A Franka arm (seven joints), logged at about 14 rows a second.
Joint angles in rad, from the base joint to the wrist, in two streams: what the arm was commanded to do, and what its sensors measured. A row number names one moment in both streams.
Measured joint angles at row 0: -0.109 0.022 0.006 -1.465 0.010 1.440 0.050
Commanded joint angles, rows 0 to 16: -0.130 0.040 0.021 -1.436 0.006 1.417 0.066; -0.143 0.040 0.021 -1.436 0.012 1.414 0.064; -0.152 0.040 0.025 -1.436 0.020 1.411 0.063; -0.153 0.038 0.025 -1.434 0.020 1.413 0.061; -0.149 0.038 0.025 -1.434 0.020 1.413 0.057; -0.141 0.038 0.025 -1.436 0.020 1.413 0.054; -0.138 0.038 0.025 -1.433 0.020 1.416 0.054; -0.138 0.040 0.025 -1.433 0.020 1.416 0.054; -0.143 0.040 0.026 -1.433 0.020 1.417 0.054; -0.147 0.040 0.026 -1.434 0.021 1.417 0.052; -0.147 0.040 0.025 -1.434 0.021 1.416 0.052; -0.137 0.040 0.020 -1.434 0.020 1.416 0.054; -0.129 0.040 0.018 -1.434 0.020 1.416 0.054; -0.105 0.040 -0.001 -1.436 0.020 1.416 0.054; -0.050 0.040 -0.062 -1.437 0.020 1.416 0.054; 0.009 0.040 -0.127 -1.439 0.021 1.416 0.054; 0.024 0.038 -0.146 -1.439 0.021 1.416 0.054
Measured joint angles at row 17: -0.031 0.032 -0.081 -1.453 0.013 1.435 0.050
